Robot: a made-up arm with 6 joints. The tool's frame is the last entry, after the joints.
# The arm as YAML. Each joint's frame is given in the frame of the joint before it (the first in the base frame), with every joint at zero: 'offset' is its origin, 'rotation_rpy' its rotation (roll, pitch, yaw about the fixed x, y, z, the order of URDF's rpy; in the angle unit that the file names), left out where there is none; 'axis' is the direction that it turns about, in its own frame. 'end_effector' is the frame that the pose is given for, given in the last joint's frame.
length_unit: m
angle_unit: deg
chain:
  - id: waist
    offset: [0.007, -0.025, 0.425]
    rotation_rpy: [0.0, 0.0, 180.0]
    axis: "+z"
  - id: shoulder
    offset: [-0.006, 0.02, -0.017]
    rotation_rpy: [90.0, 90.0, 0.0]
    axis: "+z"
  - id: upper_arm
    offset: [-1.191, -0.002, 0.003]
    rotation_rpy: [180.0, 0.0, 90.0]
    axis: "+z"
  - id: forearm
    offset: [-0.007, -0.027, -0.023]
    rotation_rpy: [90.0, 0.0, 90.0]
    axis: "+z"
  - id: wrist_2
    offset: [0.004, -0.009, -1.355]
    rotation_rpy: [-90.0, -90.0, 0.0]
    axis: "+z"
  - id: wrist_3
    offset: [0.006, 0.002, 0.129]
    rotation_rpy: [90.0, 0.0, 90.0]
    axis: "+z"
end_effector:
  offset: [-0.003, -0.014, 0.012]
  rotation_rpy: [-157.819, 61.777, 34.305]
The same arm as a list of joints. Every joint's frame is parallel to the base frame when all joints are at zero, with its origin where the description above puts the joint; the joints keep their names.
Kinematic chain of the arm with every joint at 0, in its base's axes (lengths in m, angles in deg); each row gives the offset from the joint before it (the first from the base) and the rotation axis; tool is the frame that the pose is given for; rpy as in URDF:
waist: xyz 0.007 -0.025 0.425 axis +z
shoulder: xyz 0.006 -0.02 -0.017 axis +y
upper_arm: xyz 0.002 0.003 1.191 axis -y
forearm: xyz 0.007 0.023 0.027 axis -x
wrist_2: xyz 1.355 0.009 -0.004 axis -y
wrist_3: xyz -0.006 -0.129 -0.002 axis -x
tool: xyz -0.012 0.014 0.003 rpy -15.57 22.99 -16.83

